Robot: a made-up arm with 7 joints.
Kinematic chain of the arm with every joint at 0, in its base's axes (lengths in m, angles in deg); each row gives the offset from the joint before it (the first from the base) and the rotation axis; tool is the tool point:
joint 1: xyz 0 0 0.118 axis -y
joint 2: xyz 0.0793 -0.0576 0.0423 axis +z
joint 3: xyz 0 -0.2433 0.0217 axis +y
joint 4: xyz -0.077 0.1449 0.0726 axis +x
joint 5: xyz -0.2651 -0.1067 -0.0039 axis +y
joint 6: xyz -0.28 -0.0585 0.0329 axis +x
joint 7: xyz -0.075 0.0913 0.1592 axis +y
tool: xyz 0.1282 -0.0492 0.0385
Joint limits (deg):
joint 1: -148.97..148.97
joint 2: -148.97..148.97
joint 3: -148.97..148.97
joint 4: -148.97..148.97
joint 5: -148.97..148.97
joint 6: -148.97..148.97
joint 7: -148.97..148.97
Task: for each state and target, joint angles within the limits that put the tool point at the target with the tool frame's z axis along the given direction. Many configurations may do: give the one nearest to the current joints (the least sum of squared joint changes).
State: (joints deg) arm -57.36 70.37 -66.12 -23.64 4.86 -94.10 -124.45
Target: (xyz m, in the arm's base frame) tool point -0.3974 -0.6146 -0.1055 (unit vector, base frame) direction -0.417 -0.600 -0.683
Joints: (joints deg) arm -51.06 73.38 -38.15 -5.61 -17.37 -82.16 -113.78
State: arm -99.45 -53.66 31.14 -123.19 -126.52 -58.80 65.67
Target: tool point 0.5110 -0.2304 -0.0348 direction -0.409 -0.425 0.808
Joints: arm -95.86 9.37 47.60 -148.97 -92.73 -77.65 41.17
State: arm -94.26 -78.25 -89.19 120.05 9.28 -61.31 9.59
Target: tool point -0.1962 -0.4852 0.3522 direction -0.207 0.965 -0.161
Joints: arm -109.22 -96.86 -142.71 101.14 25.22 -83.15 47.05
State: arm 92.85 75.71 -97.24 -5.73 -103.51 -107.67 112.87
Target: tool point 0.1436 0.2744 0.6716 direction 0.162 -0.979 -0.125
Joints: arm 104.27 77.61 -119.02 -17.51 -62.29 -103.01 109.75
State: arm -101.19 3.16 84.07 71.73 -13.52 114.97 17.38
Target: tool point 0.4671 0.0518 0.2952 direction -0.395 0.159 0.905
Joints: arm -114.65 -7.50 69.19 79.89 -61.04 120.21 1.09
